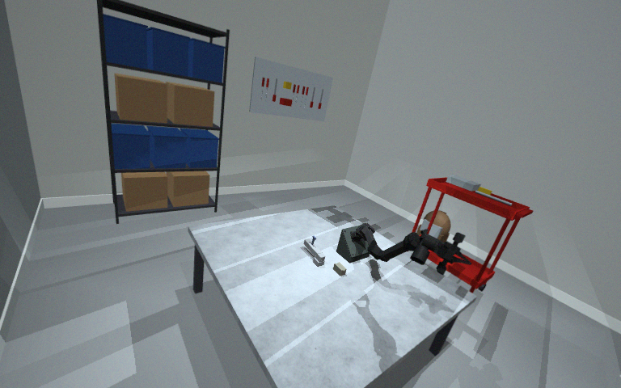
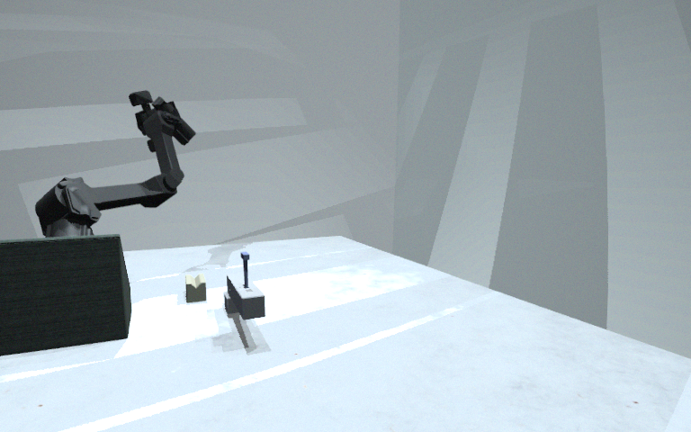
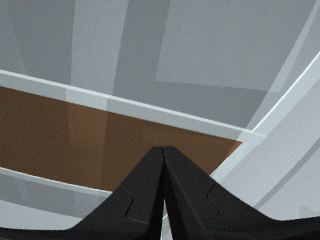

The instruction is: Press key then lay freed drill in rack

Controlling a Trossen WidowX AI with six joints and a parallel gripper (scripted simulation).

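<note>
Right now my gripper tip is 70 cm to the left of the grey holder block, 36 cm above it and 26 cm short of it. Round my gripper tip: rack: 54 cm to the right, 39 cm below, 18 cm ahead.
</note>
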